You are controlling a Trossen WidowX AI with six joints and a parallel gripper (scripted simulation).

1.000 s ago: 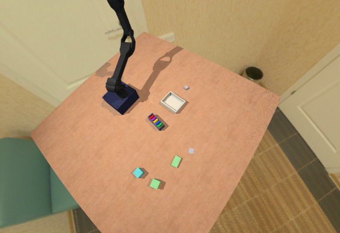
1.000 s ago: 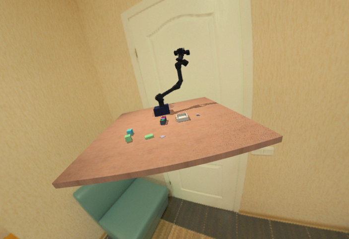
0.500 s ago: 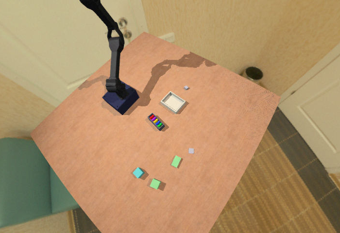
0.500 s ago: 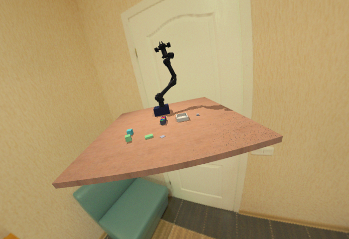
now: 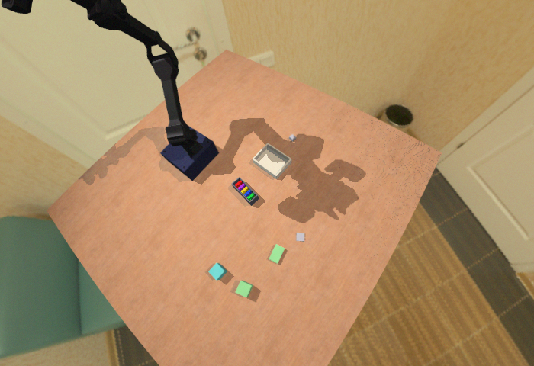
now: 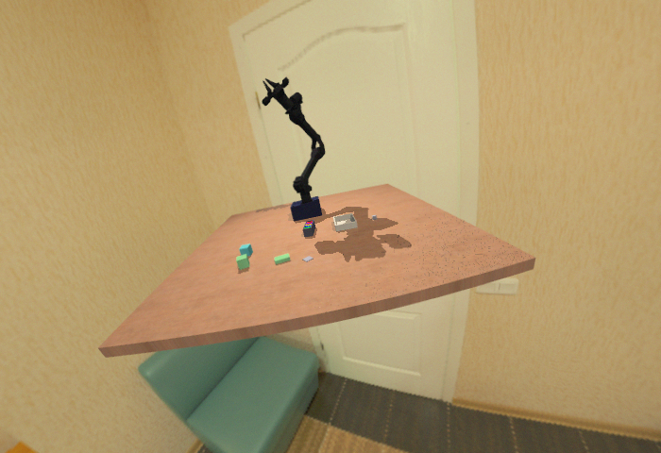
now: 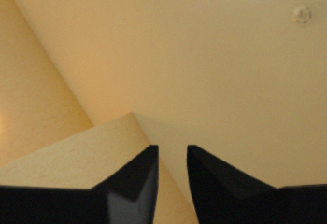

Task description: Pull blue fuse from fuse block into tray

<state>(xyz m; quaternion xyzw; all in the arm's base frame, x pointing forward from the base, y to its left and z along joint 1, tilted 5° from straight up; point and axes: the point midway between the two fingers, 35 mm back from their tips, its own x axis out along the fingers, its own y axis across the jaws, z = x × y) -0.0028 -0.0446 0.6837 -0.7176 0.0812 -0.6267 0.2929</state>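
The blue fuse lies 770 mm below my gripper tip, 330 mm ahead of it and 140 mm to the left of it. Round my gripper tip: red fuse (770 mm below, 270 mm ahead, 140 mm to the left); then purple fuse (770 mm below, 290 mm ahead, 140 mm to the left); then yellow fuse (770 mm below, 310 mm ahead, 140 mm to the left).
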